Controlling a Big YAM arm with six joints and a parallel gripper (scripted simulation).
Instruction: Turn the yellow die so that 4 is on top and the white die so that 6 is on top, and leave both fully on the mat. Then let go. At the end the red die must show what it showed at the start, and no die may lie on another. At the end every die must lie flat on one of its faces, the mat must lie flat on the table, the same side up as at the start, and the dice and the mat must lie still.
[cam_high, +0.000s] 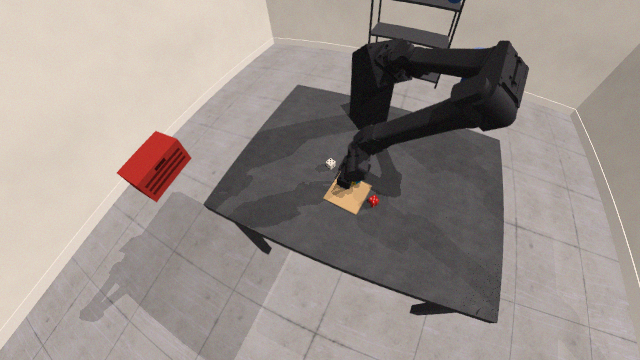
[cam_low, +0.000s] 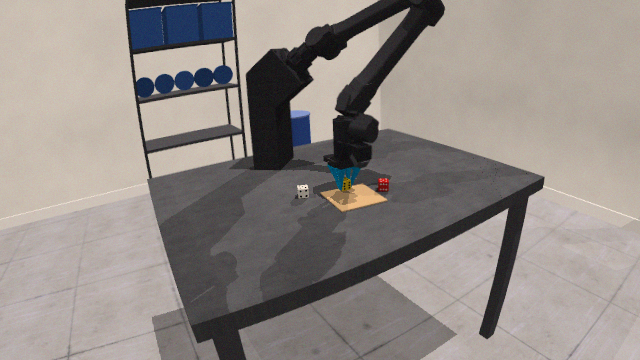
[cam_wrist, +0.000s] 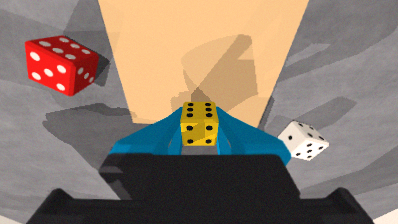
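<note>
Now: hand right at the yellow die. From my hand the other things lie so: tan mat: 40 mm ahead, 10 mm to the left, 20 mm below; red die: 20 mm ahead, 110 mm to the left; white die: 10 mm behind, 120 mm to the right.
</note>
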